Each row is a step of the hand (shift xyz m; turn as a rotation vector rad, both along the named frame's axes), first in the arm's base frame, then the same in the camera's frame.
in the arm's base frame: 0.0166 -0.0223 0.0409 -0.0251 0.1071 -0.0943
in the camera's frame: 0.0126 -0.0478 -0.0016 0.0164 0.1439 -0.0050
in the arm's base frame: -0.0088 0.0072 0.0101 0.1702 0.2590 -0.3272
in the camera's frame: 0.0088 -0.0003 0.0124 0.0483 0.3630 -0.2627
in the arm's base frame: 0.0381 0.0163 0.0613 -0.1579 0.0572 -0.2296
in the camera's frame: 0.0599 -0.0419 -0.0113 -0.1404 0.2389 0.0642
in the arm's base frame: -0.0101 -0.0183 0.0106 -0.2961 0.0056 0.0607
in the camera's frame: -0.0103 -0.0172 0.0121 -0.0463 0.0316 0.2971
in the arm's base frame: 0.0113 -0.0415 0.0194 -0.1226 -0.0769 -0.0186
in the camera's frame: -0.0161 -0.0439 -0.0059 -0.1045 -0.0082 0.1015
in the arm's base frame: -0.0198 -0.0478 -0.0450 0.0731 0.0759 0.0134
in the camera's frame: -0.0684 0.0051 -0.0016 0.0861 0.0231 -0.0577
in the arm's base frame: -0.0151 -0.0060 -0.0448 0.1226 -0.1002 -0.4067
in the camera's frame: -0.0356 0.0315 -0.0031 -0.2815 0.1934 -0.2717
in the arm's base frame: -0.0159 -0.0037 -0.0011 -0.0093 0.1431 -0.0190
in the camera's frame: -0.0081 0.0022 0.0141 0.0929 0.1104 0.0108
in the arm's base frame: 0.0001 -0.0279 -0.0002 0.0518 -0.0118 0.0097
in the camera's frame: -0.0209 -0.0183 -0.0020 0.0121 -0.0271 -0.0451
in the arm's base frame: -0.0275 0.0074 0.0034 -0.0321 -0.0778 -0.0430
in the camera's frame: -0.0005 0.0091 0.0272 -0.0932 -0.0132 0.0086
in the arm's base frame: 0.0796 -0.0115 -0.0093 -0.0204 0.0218 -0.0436
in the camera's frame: 0.0092 -0.0201 -0.0779 -0.0157 0.0503 0.0040
